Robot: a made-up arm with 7 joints. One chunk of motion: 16 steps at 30 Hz.
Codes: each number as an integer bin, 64 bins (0 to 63) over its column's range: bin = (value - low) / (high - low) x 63, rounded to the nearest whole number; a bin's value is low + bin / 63 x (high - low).
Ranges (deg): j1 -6..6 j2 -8..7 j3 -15..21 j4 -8..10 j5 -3..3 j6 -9..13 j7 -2..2
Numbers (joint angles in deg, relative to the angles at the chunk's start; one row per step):
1: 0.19 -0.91 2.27 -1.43 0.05 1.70 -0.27
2: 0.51 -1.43 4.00 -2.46 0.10 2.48 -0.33
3: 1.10 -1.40 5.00 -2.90 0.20 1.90 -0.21
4: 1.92 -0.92 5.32 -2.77 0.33 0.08 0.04
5: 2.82 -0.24 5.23 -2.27 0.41 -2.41 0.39
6: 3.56 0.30 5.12 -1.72 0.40 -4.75 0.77
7: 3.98 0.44 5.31 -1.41 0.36 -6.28 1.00
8: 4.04 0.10 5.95 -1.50 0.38 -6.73 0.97
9: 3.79 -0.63 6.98 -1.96 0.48 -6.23 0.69
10: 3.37 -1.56 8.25 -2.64 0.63 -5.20 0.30
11: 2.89 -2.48 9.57 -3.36 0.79 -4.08 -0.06
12: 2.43 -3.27 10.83 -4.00 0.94 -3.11 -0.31
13: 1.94 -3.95 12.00 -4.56 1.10 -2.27 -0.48
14: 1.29 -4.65 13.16 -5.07 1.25 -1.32 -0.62
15: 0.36 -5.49 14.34 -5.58 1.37 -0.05 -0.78
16: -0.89 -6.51 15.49 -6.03 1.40 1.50 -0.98
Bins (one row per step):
1: 32 30 30 23 32 31 27
2: 34 28 33 19 33 33 26
3: 37 28 35 18 34 31 28
4: 42 30 36 18 35 26 32
5: 46 33 35 20 36 19 38
6: 50 35 35 22 36 12 44
7: 52 35 36 23 35 8 47
8: 53 34 37 23 35 7 47
9: 51 31 38 21 37 8 42
10: 49 27 41 19 38 11 36
11: 47 23 43 16 40 14 31
12: 44 20 45 14 41 17 27
13: 42 17 47 12 43 19 24
14: 38 14 49 10 45 22 22
15: 33 11 51 8 46 26 19
16: 27 6 53 7 46 30 16

